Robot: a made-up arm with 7 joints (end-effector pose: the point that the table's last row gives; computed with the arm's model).
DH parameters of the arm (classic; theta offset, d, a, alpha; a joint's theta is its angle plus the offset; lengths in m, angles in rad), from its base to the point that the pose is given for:
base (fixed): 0 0 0 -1.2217
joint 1: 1.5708 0 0 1.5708
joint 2: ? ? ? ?
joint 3: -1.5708 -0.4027 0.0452 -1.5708
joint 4: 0 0 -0.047 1.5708
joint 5: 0 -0.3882 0 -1.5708
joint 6: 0 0 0 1.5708
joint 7: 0 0 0 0
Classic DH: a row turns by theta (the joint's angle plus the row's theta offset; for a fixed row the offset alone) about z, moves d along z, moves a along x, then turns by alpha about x.
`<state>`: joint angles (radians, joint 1 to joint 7).
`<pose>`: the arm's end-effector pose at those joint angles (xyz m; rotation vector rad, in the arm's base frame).
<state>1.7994 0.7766 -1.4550 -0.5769 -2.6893 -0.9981 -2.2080</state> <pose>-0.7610 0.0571 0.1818 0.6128 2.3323 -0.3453</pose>
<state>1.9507 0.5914 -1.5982 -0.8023 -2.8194 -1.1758 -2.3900</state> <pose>-0.6988 -0.2051 0.2314 -0.1521 2.4148 -0.5112</pose>
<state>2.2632 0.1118 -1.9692 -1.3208 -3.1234 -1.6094 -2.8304</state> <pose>-0.2374 -0.6031 0.2098 -1.4578 1.6583 -0.6104</pose>
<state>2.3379 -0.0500 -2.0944 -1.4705 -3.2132 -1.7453 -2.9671</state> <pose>-0.0725 -0.6236 0.1628 -1.5989 1.3113 -0.5990</pose>
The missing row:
joint 2: 1.2217 0 0 -1.5708
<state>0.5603 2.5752 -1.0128 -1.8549 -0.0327 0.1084 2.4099</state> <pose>0.1490 0.5276 -0.0121 0.7056 -0.2031 0.4309</pose>
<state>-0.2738 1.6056 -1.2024 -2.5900 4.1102 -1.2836 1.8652</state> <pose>0.1774 0.0928 -0.2293 -0.2980 0.2569 -2.4601</pose>
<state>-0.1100 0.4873 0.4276 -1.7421 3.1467 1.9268 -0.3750</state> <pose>0.4330 0.3233 -0.2108 -2.3754 -0.8346 -1.0981</pose>
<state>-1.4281 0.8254 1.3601 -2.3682 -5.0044 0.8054 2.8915</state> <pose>-0.0062 0.3282 0.1991 -3.0124 0.0389 -0.6434</pose>
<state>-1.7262 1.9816 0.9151 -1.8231 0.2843 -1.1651 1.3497</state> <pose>-0.4006 0.2397 0.3047 -0.5186 1.1245 1.6028</pose>
